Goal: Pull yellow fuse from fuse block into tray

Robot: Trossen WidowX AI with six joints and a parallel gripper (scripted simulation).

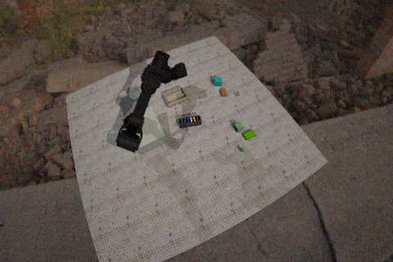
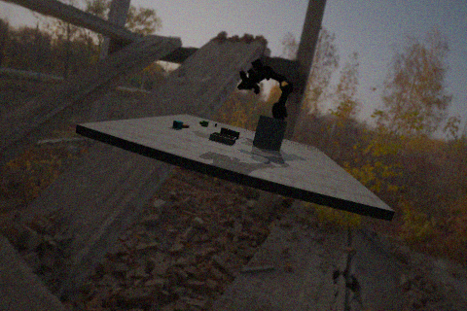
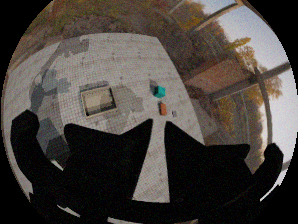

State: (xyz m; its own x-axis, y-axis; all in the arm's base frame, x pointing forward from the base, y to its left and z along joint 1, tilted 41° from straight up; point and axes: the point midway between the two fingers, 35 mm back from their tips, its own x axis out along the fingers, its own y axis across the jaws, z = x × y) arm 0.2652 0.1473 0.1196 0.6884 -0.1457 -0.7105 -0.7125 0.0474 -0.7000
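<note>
My gripper tip is now 20 mm short of the yellow fuse, 90 mm to the left of it and 290 mm above it. From my gripper tip the other things lie so: tan tray 130 mm to the left, 310 mm below; then orange block 280 mm ahead, 20 mm to the left, 310 mm below; then teal block 290 mm ahead, 110 mm to the left, 290 mm below.
</note>
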